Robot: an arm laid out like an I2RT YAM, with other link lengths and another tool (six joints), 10 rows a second.
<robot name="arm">
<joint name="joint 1" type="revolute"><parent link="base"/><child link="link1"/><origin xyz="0 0 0.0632" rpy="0 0 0"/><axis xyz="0 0 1"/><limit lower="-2.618" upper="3.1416"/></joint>
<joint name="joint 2" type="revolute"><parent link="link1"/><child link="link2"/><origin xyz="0.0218 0.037 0.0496" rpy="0 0 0"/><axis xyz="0 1 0"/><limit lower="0" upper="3.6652"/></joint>
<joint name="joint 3" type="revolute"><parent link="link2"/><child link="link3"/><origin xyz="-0.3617 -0.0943 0" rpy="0 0 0"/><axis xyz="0 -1 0"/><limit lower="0" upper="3.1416"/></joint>
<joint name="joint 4" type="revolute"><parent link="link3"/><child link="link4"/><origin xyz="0.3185 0.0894 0.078" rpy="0 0 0"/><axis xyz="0 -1 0"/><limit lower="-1.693" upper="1.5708"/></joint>
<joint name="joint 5" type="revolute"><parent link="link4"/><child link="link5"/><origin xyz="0.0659 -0.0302 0.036" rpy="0 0 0"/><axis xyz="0 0 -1"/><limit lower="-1.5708" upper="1.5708"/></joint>
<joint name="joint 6" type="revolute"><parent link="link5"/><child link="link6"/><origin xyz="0.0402 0 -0.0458" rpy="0 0 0"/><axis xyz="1 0 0"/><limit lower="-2.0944" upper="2.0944"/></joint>
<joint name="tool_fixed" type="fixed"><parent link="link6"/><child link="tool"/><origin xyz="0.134 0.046 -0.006" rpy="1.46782 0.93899 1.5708"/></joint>
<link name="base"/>
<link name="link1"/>
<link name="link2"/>
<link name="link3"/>
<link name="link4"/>
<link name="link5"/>
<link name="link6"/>
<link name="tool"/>
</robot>
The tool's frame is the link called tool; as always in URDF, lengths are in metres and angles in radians.
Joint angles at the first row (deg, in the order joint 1, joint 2, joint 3, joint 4, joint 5, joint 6):
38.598, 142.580, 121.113, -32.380, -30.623, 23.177
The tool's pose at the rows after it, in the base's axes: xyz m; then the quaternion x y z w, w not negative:
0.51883, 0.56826, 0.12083, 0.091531, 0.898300, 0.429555, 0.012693
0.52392, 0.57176, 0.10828, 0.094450, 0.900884, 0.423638, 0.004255
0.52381, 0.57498, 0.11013, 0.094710, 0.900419, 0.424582, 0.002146
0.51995, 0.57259, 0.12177, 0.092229, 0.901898, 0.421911, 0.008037
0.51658, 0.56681, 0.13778, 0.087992, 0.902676, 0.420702, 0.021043
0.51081, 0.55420, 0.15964, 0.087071, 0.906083, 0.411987, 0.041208
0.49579, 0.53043, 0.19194, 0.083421, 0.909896, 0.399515, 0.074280
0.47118, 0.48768, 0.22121, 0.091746, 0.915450, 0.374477, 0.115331
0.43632, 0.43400, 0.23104, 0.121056, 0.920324, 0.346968, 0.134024
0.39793, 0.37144, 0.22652, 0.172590, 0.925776, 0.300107, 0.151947
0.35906, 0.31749, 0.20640, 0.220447, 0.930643, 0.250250, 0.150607
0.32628, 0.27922, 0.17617, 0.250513, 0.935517, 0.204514, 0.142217
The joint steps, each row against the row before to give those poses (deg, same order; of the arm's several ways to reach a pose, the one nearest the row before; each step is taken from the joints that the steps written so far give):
-0.553, 2.691, 3.235, -1.435, 0.587, -0.146
-0.071, 2.729, 3.425, -1.988, -0.245, -0.091
0.174, 0.516, 1.249, -0.686, -0.148, 0.259
0.155, -1.649, -0.945, -0.575, 0.721, -0.327
-0.008, -2.636, -2.108, 0.194, 1.081, -0.606
-0.084, -4.229, -3.516, -0.246, 2.295, -0.745
-0.075, -7.576, -7.264, 0.747, 3.558, -1.296
-0.421, -10.543, -11.283, 1.326, 5.284, -0.888
-0.959, -10.863, -13.227, 1.190, 3.949, 1.145
-1.039, -10.682, -12.599, -0.985, 5.891, 2.999
-0.922, -7.938, -10.216, -2.414, 4.297, 3.151
-0.390, -4.669, -8.135, -1.372, 3.056, 2.125

